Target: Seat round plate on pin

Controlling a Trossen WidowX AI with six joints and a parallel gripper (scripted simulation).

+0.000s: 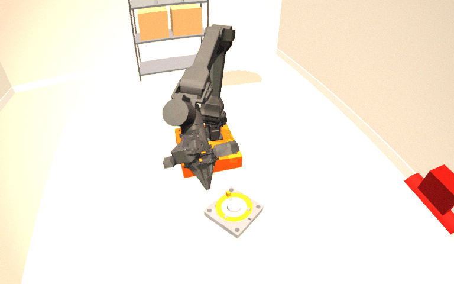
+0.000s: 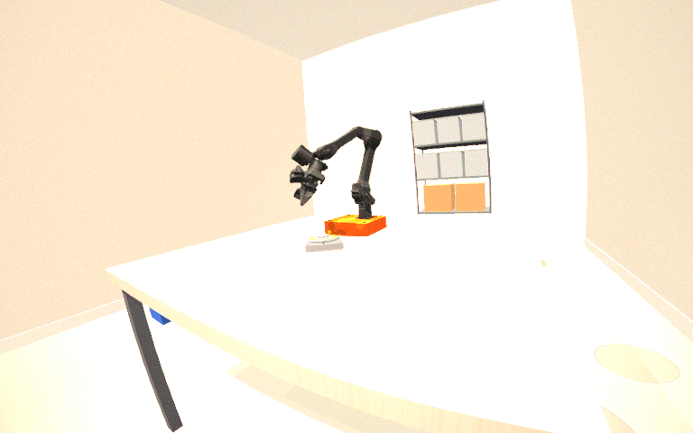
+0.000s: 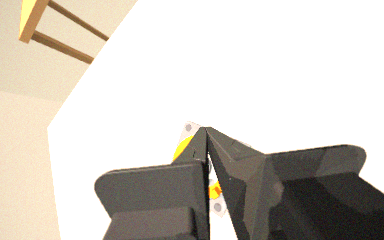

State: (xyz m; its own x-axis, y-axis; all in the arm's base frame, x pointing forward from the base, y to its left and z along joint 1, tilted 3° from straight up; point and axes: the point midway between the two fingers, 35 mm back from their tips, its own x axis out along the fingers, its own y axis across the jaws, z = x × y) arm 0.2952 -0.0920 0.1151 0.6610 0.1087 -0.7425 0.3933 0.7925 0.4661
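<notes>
The base lies 1 cm behind my gripper tip, 7 cm to the left of it and 13 cm below it.
</notes>
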